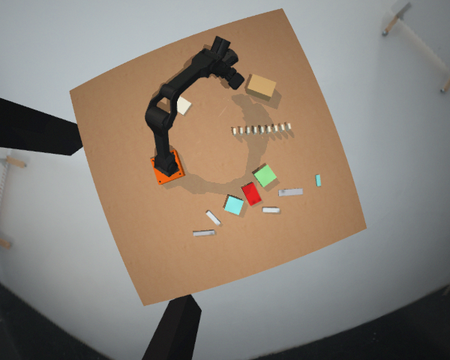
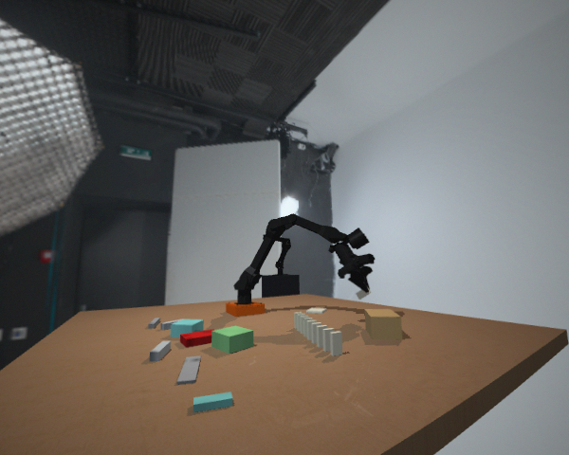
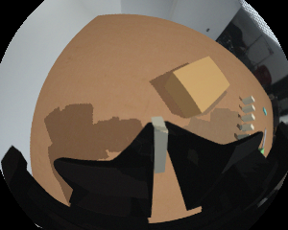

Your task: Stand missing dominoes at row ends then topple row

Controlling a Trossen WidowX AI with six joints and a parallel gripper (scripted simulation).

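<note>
My gripper tip is 100 mm to the left of the tan box, 100 mm short of it and 80 mm above it. Also, from my gripper tip: green block (480 mm to the right, 100 mm behind, 90 mm below); then red block (530 mm to the right, 200 mm behind, 100 mm below); then cream tile (280 mm behind, 100 mm below, 30 mm to the left).
</note>
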